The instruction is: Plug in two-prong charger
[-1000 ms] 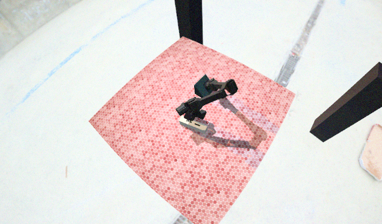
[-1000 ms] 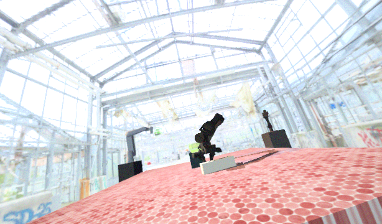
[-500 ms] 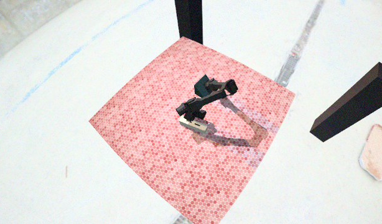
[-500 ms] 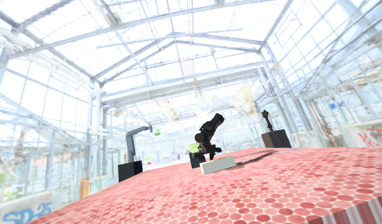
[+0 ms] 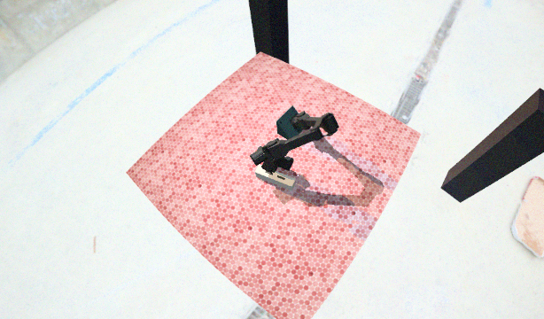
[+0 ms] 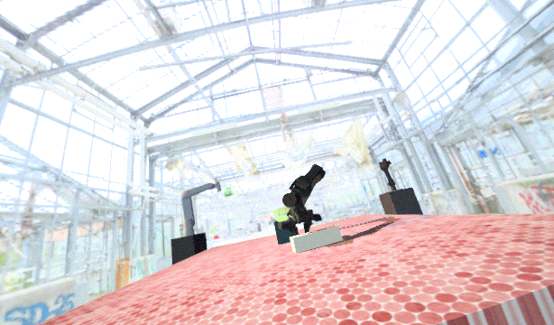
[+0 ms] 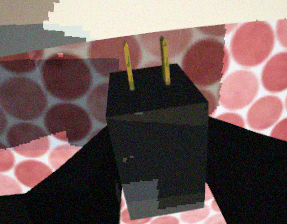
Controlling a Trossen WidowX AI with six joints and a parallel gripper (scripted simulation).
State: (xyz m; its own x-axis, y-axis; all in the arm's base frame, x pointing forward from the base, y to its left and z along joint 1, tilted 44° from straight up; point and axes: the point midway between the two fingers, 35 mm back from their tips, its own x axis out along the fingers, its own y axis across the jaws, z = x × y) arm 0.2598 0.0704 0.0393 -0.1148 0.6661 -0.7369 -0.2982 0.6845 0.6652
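Right now my gripper tip is 20 mm short of the black two-prong charger, 10 mm to the right of it and 10 mm below it.
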